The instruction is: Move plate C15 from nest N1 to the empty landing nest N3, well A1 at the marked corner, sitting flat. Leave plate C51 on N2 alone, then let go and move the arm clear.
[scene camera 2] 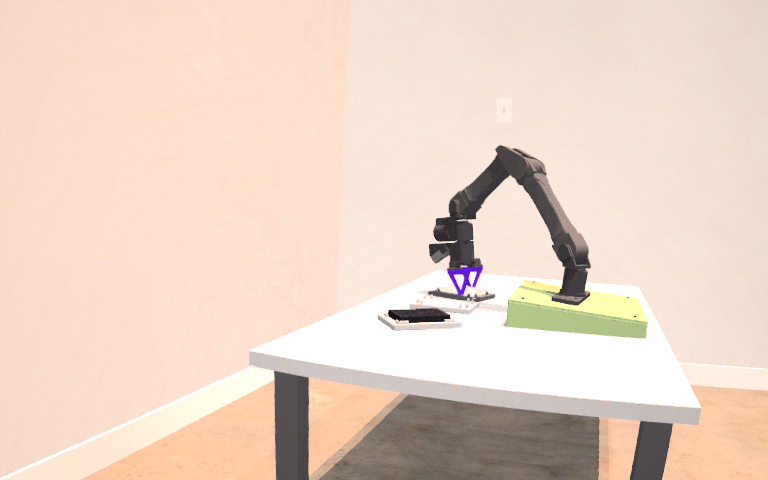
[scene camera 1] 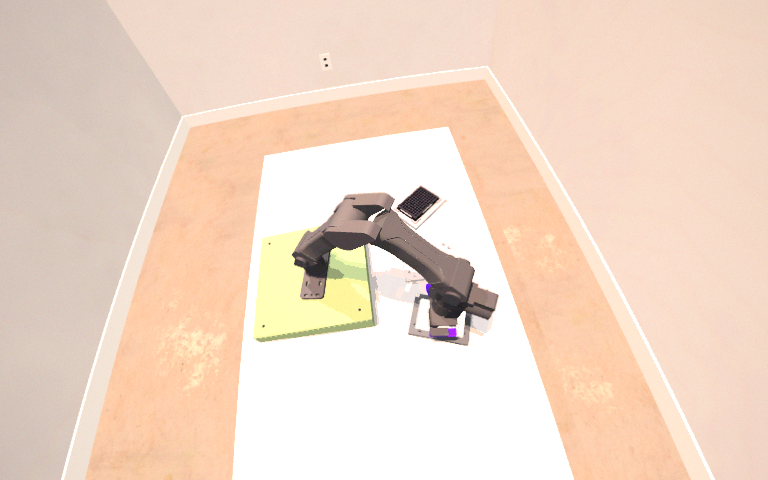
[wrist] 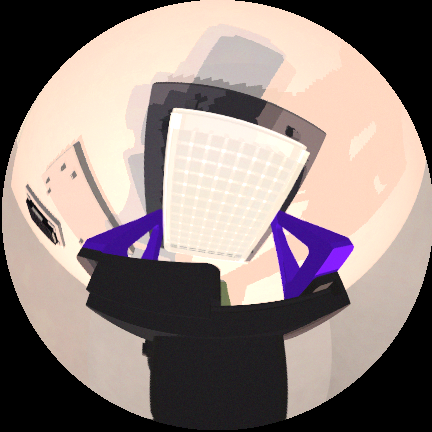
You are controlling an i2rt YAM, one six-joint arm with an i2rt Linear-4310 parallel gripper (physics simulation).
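Observation:
A white gridded plate sits in a dark nest. My gripper is open, pointing down, with its purple fingertips low beside the plate's two long sides; exact contact is unclear. A pale nest with small corner posts and no plate is next to it, partly hidden by the arm in scene camera 1. A black plate sits in another white nest. Labels and corner marks are unreadable.
The arm's base stands on a yellow-green sloped block on the white table. The arm reaches from the block over the table to the dark nest. A wall rises beyond the table.

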